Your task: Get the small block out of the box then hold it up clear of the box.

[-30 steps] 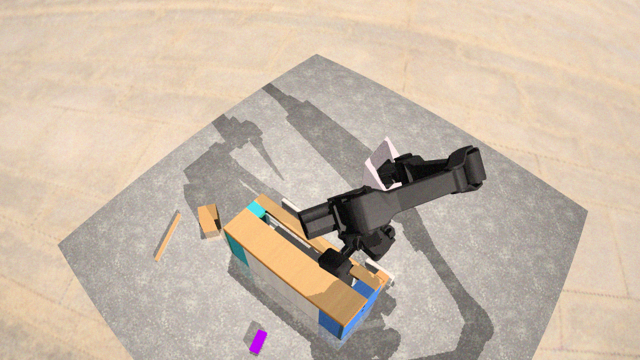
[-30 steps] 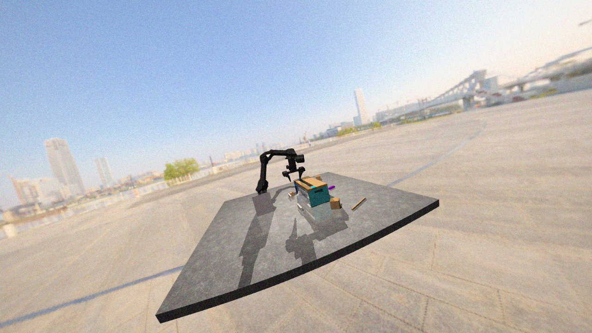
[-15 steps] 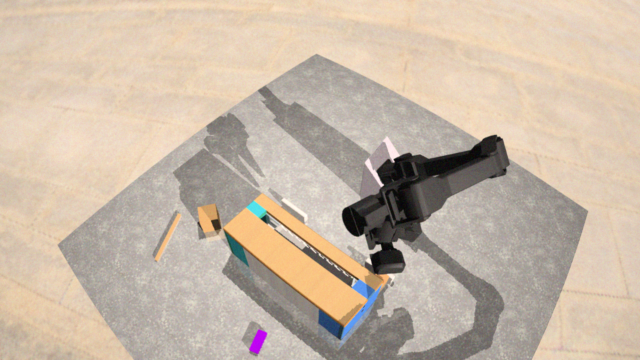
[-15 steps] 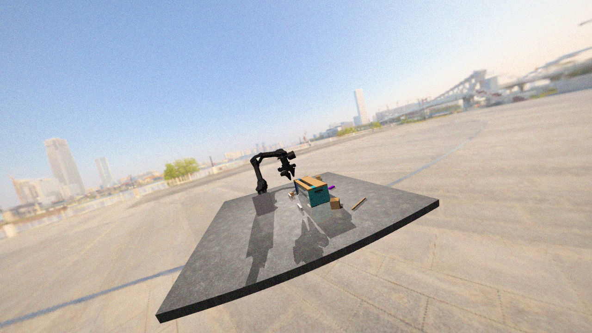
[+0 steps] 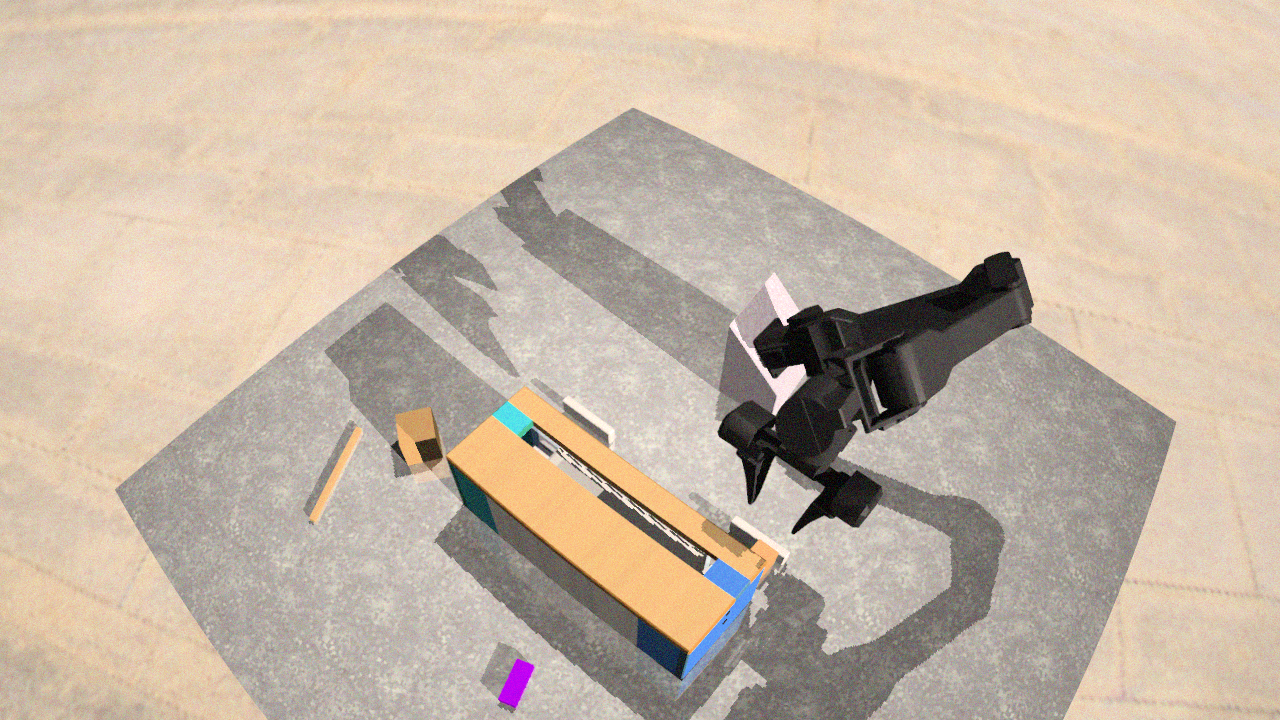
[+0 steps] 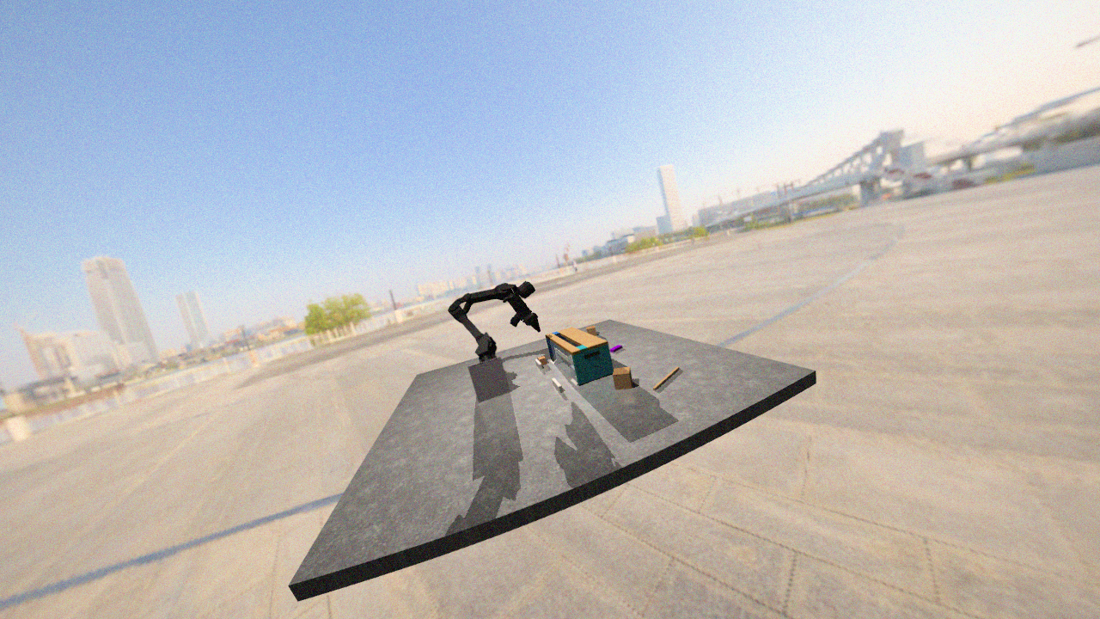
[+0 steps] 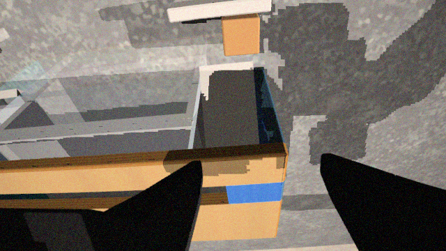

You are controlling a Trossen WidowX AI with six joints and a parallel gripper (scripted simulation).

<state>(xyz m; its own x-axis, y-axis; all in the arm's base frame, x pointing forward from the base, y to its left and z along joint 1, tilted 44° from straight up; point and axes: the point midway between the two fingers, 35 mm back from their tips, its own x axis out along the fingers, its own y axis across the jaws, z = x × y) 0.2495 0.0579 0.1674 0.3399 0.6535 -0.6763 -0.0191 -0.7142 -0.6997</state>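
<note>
Right now the tan block is 2 cm behind my gripper tip and 15 cm below it. From my gripper tip the other things lie so: thin wooden stick (28 cm ahead, 54 cm to the right, 16 cm below); then tan-topped box (6 cm ahead, 17 cm to the right, 10 cm below).
</note>
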